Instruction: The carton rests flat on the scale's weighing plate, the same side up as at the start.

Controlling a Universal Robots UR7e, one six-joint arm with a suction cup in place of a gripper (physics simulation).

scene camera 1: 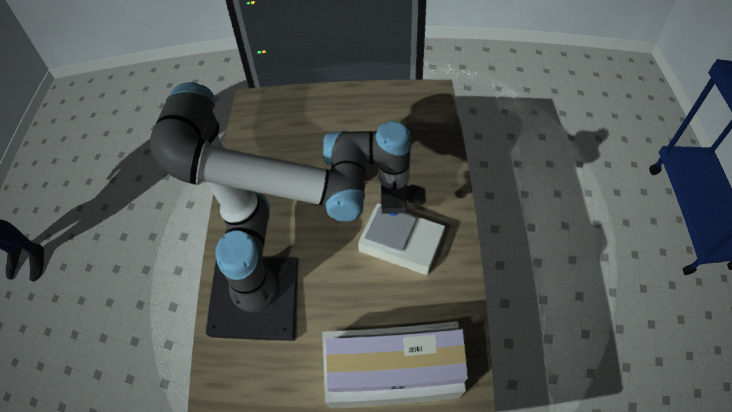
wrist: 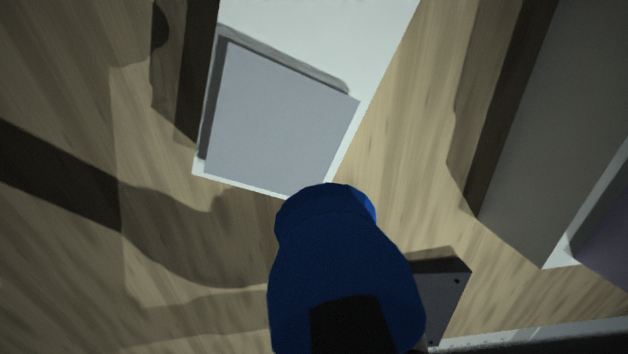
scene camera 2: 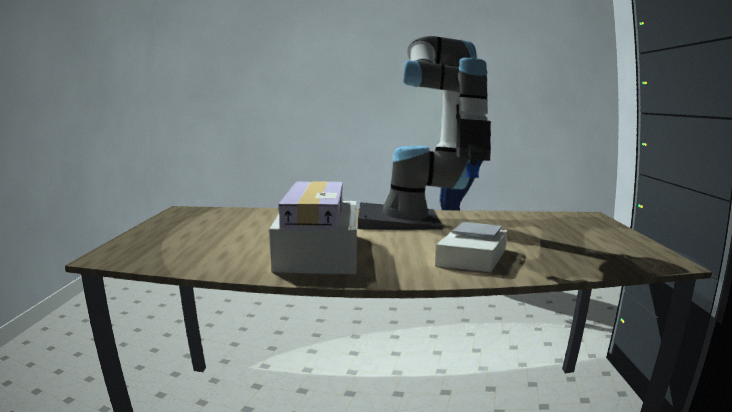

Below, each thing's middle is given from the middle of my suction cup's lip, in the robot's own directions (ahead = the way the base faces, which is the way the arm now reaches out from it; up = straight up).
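Scale (scene camera 1: 406, 240): 30 mm ahead of my suction cup, 180 mm below it. Lilac carton (scene camera 1: 407, 361): 400 mm to the right of my suction cup, 80 mm behind it, 90 mm below it. Going by their middles, the scale is the nearest to my suction cup of the things named here.
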